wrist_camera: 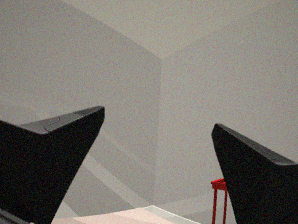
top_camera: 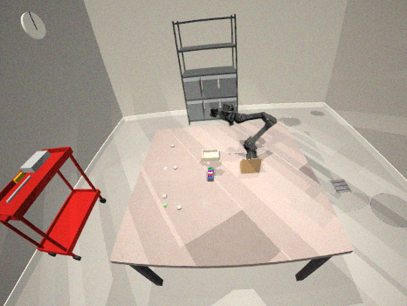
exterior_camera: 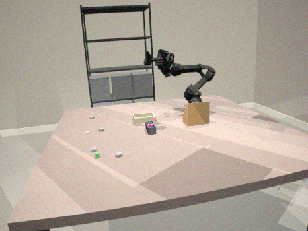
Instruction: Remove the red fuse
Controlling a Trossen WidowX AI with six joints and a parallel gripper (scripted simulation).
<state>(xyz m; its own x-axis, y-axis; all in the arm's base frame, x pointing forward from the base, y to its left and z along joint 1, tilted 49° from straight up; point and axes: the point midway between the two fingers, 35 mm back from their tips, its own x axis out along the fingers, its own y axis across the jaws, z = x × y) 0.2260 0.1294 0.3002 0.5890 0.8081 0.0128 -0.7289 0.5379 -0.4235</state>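
My gripper tip is 400 mm above the red fuse, 160 mm to the right of it and 80 mm short of it. Also, from my gripper tip: beige tray: 420 mm below, 70 mm to the right, 60 mm ahead.
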